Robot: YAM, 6 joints.
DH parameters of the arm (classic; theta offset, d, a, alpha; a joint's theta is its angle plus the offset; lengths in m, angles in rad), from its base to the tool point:
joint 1: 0 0.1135 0.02 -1.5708
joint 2: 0 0 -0.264 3.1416
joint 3: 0.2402 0 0.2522 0
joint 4: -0.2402 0 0.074 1.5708
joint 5: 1.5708 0 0 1.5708
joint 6: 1.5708 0.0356 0 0
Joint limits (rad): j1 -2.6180..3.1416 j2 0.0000..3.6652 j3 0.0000..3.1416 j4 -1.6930..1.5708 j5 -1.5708..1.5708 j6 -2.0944..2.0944
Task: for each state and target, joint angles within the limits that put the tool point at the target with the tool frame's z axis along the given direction. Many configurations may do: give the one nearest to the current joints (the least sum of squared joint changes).
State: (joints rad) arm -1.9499 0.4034 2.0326 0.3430 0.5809 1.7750
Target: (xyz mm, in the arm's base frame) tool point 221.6 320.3 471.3 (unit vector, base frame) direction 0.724 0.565 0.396
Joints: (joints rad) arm -2.1488 0.2568 1.8102 1.1605 -0.3022 1.7750
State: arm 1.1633 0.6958 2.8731 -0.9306 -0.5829 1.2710
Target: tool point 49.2 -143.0 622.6 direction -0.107 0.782 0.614
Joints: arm 1.8717 0.9018 2.6111 -1.0415 0.1299 1.2710
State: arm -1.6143 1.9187 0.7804 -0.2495 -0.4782 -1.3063
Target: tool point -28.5 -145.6 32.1 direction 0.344 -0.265 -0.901
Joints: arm -1.8615 1.6794 0.1952 0.0840 -0.4175 -1.3063
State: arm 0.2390 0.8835 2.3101 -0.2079 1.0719 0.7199
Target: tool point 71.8 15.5 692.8 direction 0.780 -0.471 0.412
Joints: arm 0.6324 1.3751 2.5546 -0.3140 0.9991 0.7199
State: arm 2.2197 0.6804 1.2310 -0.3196 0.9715 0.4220
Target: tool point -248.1 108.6 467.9 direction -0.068 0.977 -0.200
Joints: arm 2.8498 1.4225 1.7586 -0.8600 1.1593 0.4220
